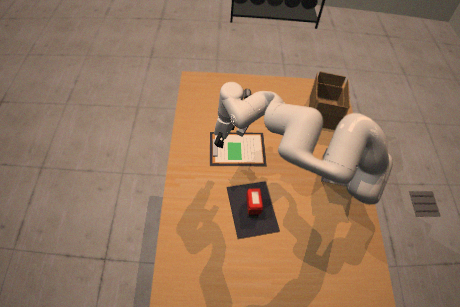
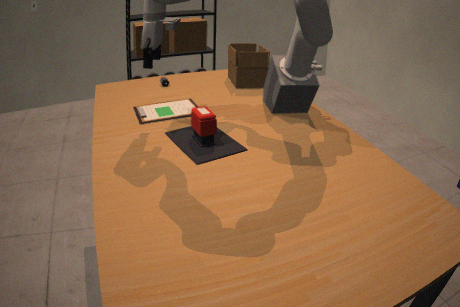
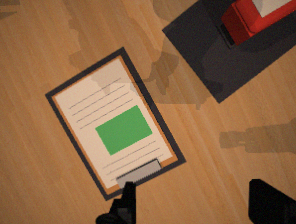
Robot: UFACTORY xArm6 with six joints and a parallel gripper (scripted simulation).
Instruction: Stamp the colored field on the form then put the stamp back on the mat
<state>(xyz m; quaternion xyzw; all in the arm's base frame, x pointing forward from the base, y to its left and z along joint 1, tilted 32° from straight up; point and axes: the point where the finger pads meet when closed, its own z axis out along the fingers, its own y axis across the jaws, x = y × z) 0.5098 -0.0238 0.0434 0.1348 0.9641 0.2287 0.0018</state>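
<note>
Right now the red stamp is 16 cm behind my hand, 17 cm to the left of it and 18 cm below it. The rest, counted from my hand: small dark object (3 cm behind, 43 cm to the right, 21 cm below); then dark mat (16 cm behind, 17 cm to the left, 23 cm below); then form (3 cm behind, 11 cm to the right, 22 cm below).
</note>
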